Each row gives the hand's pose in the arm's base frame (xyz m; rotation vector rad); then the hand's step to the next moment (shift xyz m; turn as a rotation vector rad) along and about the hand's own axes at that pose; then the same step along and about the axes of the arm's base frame.
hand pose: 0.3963 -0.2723 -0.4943 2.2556 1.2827 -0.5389
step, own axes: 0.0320 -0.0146 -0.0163 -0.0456 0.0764 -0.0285
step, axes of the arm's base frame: 0.0043 0.0377 -0.0078 0.0474 -0.0479 0.0647
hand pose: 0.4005 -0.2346 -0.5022 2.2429 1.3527 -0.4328
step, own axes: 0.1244 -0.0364 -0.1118 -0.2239 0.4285 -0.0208
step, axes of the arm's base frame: 0.0274 0.1674 0.0226 0.2774 -0.3222 0.2311
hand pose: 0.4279 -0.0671 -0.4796 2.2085 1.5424 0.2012
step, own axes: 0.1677 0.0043 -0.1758 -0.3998 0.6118 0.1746
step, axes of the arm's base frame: 0.0023 0.2002 0.1377 0.4400 -0.5884 0.1576
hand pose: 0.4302 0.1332 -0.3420 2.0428 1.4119 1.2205
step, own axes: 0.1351 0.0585 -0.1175 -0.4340 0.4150 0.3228
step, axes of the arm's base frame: -0.0463 0.0757 0.1662 0.4453 -0.5102 -0.0785
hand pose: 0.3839 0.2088 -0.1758 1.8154 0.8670 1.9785
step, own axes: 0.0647 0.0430 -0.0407 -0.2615 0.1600 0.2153
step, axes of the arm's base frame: -0.0418 -0.0026 0.0770 0.2737 -0.2340 -0.1032
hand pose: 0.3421 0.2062 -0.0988 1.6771 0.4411 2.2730
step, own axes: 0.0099 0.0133 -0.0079 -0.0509 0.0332 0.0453
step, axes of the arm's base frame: -0.0110 -0.0088 0.0118 0.0564 -0.0472 -0.0183
